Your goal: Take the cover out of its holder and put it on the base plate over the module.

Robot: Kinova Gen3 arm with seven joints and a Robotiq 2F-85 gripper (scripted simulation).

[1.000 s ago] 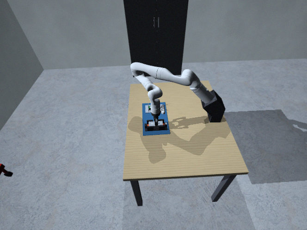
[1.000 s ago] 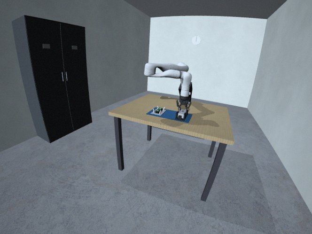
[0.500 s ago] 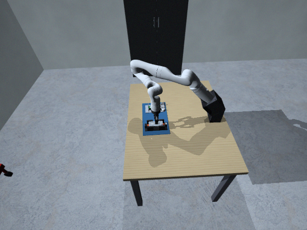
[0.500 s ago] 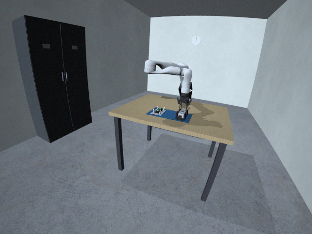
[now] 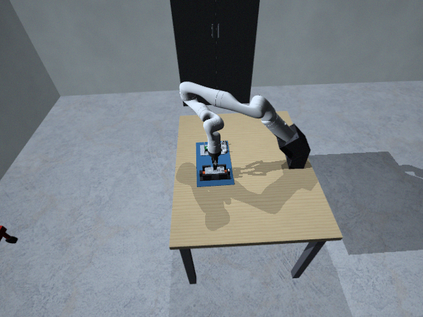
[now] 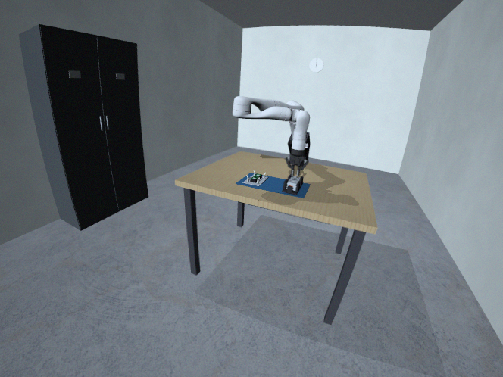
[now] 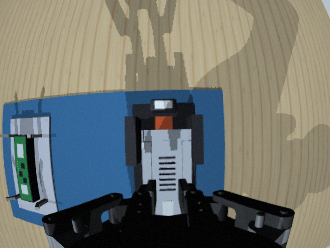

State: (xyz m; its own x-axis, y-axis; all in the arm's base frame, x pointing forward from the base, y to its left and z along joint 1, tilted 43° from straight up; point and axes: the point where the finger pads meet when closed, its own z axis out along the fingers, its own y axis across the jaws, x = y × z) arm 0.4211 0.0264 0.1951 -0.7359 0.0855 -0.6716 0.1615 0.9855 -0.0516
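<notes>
Right now my hand is 6 cm above the light grey cover.
</notes>
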